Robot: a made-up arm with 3 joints. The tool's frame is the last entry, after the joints. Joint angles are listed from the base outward. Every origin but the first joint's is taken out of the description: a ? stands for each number. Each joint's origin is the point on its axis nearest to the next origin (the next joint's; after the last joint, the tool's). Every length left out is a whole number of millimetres.
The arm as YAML. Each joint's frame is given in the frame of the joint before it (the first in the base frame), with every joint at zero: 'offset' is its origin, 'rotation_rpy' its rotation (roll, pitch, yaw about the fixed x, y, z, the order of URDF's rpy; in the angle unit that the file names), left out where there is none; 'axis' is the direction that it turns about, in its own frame. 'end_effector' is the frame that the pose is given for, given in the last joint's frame.
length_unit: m
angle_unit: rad
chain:
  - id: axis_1
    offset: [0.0, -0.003, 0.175]
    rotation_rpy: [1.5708, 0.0, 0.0]
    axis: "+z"
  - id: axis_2
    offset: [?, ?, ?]
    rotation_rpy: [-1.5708, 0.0, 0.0]
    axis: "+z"
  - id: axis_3
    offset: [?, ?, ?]
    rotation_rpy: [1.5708, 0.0, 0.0]
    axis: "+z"
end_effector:
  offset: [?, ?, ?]
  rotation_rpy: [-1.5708, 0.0, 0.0]
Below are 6 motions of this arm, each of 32 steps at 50 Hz.
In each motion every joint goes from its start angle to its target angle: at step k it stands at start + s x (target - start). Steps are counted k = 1, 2, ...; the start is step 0. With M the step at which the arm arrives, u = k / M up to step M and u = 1 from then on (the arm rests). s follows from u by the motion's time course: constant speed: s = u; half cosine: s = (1 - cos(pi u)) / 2; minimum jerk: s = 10 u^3 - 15 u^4 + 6 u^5.
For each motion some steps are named. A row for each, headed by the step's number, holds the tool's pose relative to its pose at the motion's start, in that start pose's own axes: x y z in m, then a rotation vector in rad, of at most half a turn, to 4 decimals.
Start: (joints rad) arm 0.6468 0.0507 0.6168
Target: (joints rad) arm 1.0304 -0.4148 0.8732
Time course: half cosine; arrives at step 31
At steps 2, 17, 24, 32:
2: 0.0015 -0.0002 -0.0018 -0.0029 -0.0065 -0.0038
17: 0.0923 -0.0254 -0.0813 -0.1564 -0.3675 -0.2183
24: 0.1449 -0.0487 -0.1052 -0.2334 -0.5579 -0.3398
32: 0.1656 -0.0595 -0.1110 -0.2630 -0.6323 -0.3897

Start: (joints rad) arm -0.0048 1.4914 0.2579
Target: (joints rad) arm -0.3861 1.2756 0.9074
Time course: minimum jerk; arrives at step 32
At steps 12, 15, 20, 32:
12: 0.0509 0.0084 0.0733 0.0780 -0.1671 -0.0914
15: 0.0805 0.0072 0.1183 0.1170 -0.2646 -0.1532
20: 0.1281 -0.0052 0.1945 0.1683 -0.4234 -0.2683
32: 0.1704 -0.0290 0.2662 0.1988 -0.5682 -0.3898

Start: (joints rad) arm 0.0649 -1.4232 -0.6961
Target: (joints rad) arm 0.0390 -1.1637 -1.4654
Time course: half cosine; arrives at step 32
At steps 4, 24, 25, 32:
4: -0.0053 -0.0010 -0.0046 -0.0072 0.0294 0.0069
24: -0.1280 -0.0443 -0.0778 -0.2041 0.6595 0.0986
25: -0.1330 -0.0469 -0.0796 -0.2135 0.6849 0.0998
32: -0.1503 -0.0559 -0.0852 -0.2468 0.7720 0.1026

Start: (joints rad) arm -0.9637 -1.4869 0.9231
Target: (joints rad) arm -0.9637 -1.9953 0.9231
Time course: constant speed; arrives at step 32
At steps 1, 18, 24, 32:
1: 0.0034 -0.0007 -0.0046 -0.0127 0.0000 -0.0096
18: 0.0602 -0.0266 -0.0796 -0.2281 0.0000 -0.1725
24: 0.0790 -0.0417 -0.1044 -0.3041 0.0000 -0.2301
32: 0.1025 -0.0663 -0.1355 -0.4054 0.0000 -0.3067

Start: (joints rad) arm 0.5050 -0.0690 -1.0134
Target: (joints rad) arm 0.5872 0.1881 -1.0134
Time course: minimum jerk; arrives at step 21
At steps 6, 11, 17, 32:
6: -0.0021 -0.0041 -0.0115 -0.0313 -0.0119 0.0202
11: -0.0060 -0.0179 -0.0431 -0.1188 -0.0448 0.0740
17: -0.0070 -0.0356 -0.0742 -0.2092 -0.0781 0.1255
32: -0.0069 -0.0380 -0.0781 -0.2207 -0.0823 0.1318

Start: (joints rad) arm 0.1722 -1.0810 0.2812
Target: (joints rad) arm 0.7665 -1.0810 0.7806
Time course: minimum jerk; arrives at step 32
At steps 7, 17, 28, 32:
7: 0.0069 0.0057 0.0048 0.0368 -0.0571 -0.0113
17: 0.0460 0.0325 0.0478 0.2692 -0.4330 -0.1204
28: 0.0676 0.0385 0.0946 0.4556 -0.7553 -0.2651
32: 0.0681 0.0384 0.0964 0.4623 -0.7672 -0.2714

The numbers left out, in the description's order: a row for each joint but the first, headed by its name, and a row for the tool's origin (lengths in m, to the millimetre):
axis_2: -0.267 -0.091 0.0
axis_3: -0.074 0.36 0.0
tool: 0.077 -0.088 0.0

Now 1 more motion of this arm.
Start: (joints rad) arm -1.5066 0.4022 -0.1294
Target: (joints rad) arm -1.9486 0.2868 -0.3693
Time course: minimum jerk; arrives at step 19
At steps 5, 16, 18, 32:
5: -0.0090 0.0038 0.0190 0.0218 0.0764 -0.0106
16: -0.0491 0.0199 0.1678 0.1696 0.6351 -0.0722
18: -0.0496 0.0200 0.1731 0.1744 0.6546 -0.0739
32: -0.0496 0.0200 0.1734 0.1746 0.6554 -0.0739

